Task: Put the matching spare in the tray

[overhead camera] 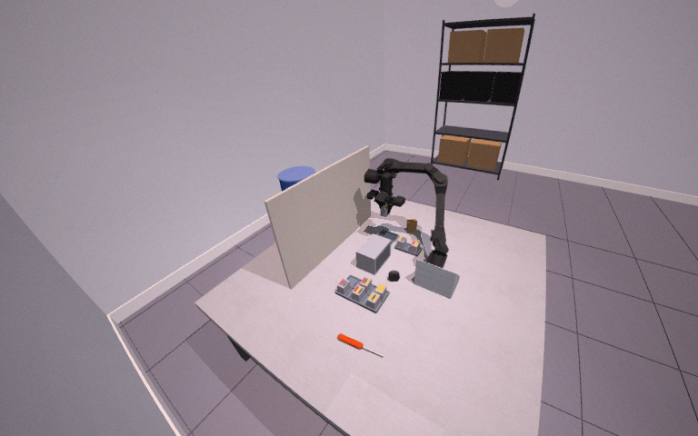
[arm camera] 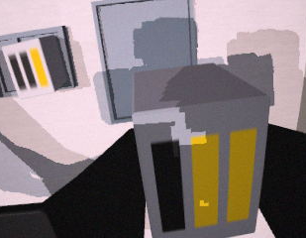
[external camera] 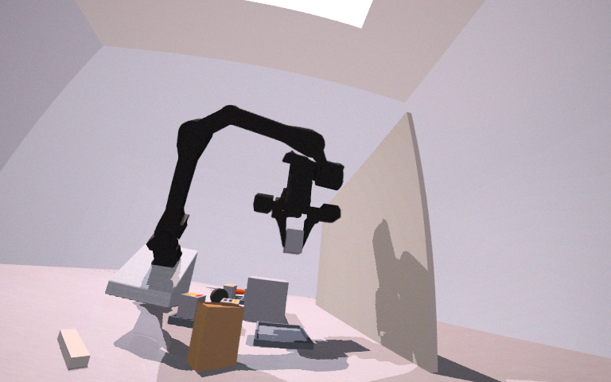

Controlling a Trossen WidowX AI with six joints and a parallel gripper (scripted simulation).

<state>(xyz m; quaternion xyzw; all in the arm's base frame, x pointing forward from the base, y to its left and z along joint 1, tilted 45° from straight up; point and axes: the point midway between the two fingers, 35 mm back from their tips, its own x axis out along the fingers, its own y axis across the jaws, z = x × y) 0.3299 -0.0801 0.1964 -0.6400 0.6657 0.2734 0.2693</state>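
My gripper tip is 17 cm above the flat grey tray. Also, from my gripper tip: rack (17 cm below, 14 cm behind, 2 cm to the left); then brown box (14 cm to the right, 14 cm below, 10 cm behind); then grey mounted unit (19 cm to the left, 12 cm below, 3 cm behind).
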